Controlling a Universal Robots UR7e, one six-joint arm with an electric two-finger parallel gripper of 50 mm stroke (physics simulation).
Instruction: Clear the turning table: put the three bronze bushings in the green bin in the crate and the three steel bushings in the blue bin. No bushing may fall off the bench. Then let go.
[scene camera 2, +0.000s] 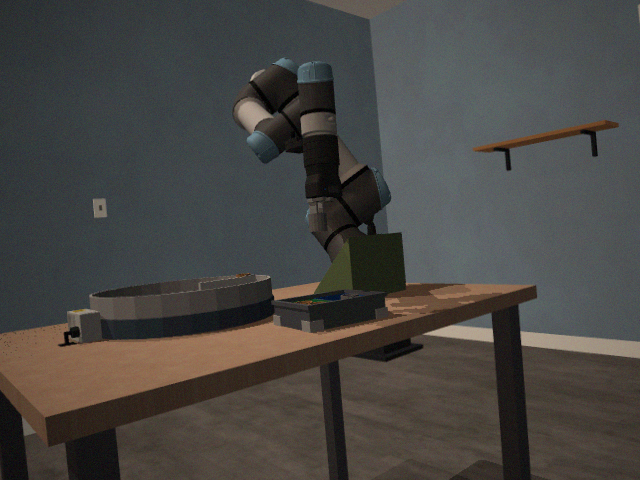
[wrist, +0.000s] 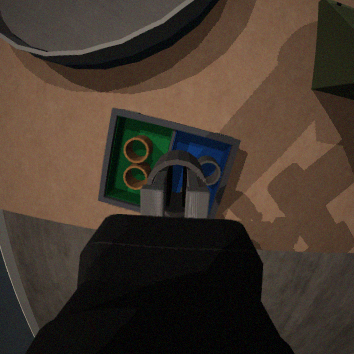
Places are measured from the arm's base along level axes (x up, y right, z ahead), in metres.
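Pixels of known places: gripper, fingertip midpoint: (scene camera 2: 318, 229) (wrist: 177, 174); arm's base, origin of the base link: (scene camera 2: 359, 262).
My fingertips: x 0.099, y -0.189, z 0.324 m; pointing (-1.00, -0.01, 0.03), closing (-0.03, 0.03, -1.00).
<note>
For each thing: its top centre in the pictures, then the offset to it from my fingertips. "spot": a spot on its surface instead.
- crate, middle of its top: (wrist: 163, 172) (scene camera 2: 328, 296) dx -0.140, dy -0.040, dz +0.025 m
- green bin, surface spot: (wrist: 157, 137) spot: dx -0.183, dy +0.005, dz +0.042 m
- blue bin, surface spot: (wrist: 192, 145) spot: dx -0.183, dy -0.004, dz -0.015 m
- orange-bronze top, surface spot: (scene camera 2: 243, 274) spot: dx -0.099, dy +0.327, dz -0.020 m
- small grey box, middle of its top: (scene camera 2: 82, 311) dx -0.132, dy +0.339, dz +0.388 m
My gripper (scene camera 2: 317, 210) (wrist: 177, 174) has its fingers spread inside a steel bushing (scene camera 2: 317, 222) (wrist: 175, 158) and holds it from within, high above the bench. In the wrist view it overlaps the middle of the crate (scene camera 2: 343, 313) (wrist: 109, 152), hiding part of both bins. Two bronze bushings (wrist: 125, 150) (wrist: 125, 176) stand in the green bin (wrist: 157, 137). A steel bushing (wrist: 218, 172) stands in the blue bin (wrist: 192, 145), partly hidden. An orange-bronze top (scene camera 2: 243, 274) shows above the far rim of the turning table (scene camera 2: 180, 304) (wrist: 100, 60); its floor is mostly hidden.
A green pedestal (scene camera 2: 377, 263) (wrist: 336, 55) carries the arm behind the crate. A small grey box (scene camera 2: 88, 326) stands at the turning table's left side. The bench's front edge (scene camera 2: 206, 377) runs close to the crate. A shelf (scene camera 2: 547, 136) hangs on the right wall.
</note>
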